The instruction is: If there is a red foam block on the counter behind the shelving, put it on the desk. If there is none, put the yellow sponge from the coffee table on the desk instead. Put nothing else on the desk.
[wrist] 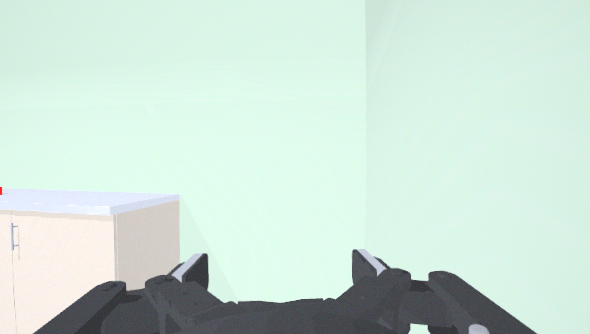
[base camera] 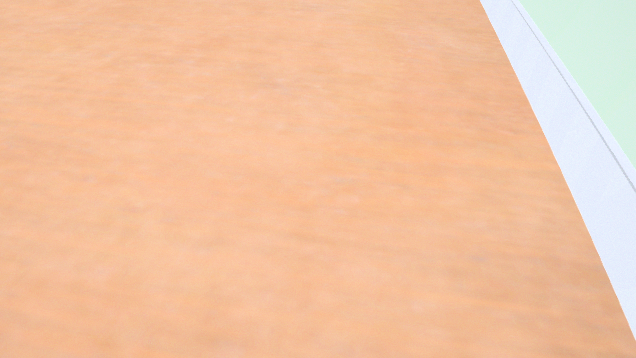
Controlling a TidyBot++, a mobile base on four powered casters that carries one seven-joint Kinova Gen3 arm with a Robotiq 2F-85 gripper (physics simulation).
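Frame: origin at the arm's base, x ahead, y left, z up, level; millimetres.
Where they show: gripper, fingertip midpoint: (wrist: 281,267).
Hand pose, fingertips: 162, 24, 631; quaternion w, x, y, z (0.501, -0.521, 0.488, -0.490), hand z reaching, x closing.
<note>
After its pixels a point has its place, as x, y, z.
A counter (wrist: 145,199) {1381, 809, 513} with a pale top and beige cabinet doors stands at the left in the wrist view. A small bright red patch (wrist: 1,191) {1427, 1756, 534} shows at the very left edge of that view, on the counter top; it is cut off by the frame, so its full shape cannot be told. My gripper (wrist: 281,267) {162, 24, 631} is open and empty, with its fingers wide apart, some way from the counter. The desk, the coffee table and the yellow sponge do not show in either view.
Pale green walls (wrist: 280,125) {1662, 95, 962} meet in a corner right of the counter. In the base camera view a wood floor (base camera: 280,190) {449, 73, -396} runs along a white baseboard (base camera: 565,135) {555, -327, -359} at the right, below the green wall (base camera: 595,55) {606, -345, -259}.
</note>
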